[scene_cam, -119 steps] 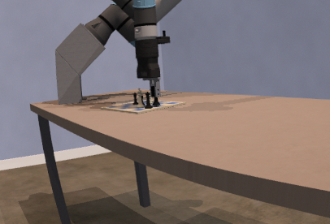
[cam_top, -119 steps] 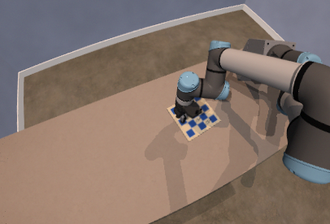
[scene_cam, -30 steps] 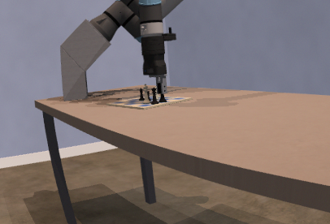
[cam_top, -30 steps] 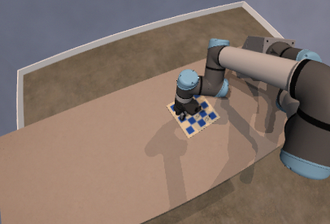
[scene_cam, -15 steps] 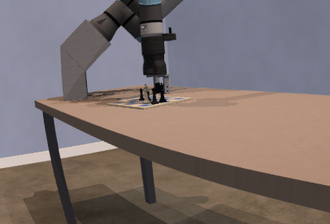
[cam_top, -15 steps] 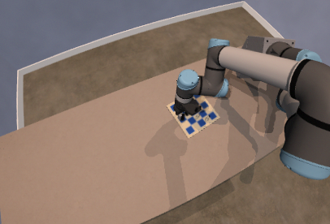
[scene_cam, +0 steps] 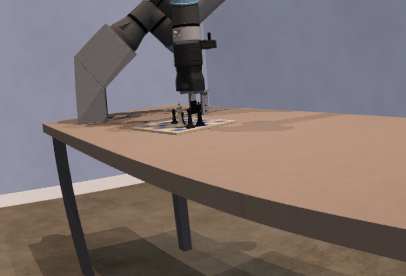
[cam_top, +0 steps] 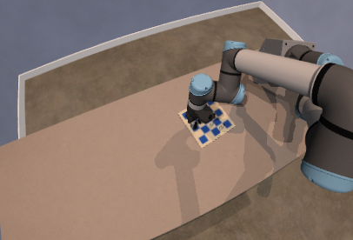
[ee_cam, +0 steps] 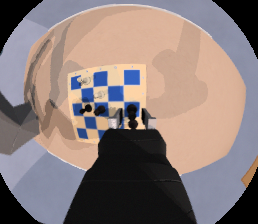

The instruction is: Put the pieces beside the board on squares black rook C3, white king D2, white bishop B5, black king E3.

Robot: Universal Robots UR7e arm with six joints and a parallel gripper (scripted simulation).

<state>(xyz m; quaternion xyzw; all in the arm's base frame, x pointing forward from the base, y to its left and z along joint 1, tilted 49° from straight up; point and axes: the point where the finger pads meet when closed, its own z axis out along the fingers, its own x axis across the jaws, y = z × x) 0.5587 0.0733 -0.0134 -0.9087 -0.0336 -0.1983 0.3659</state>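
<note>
My gripper is now 2 cm above the black king. The rest, counted from my hand: white king 3 cm behind, 4 cm to the right, 2 cm below; then chessboard 7 cm behind, 2 cm to the right, 5 cm below; then white bishop 13 cm behind, 5 cm to the left, 3 cm below.
</note>
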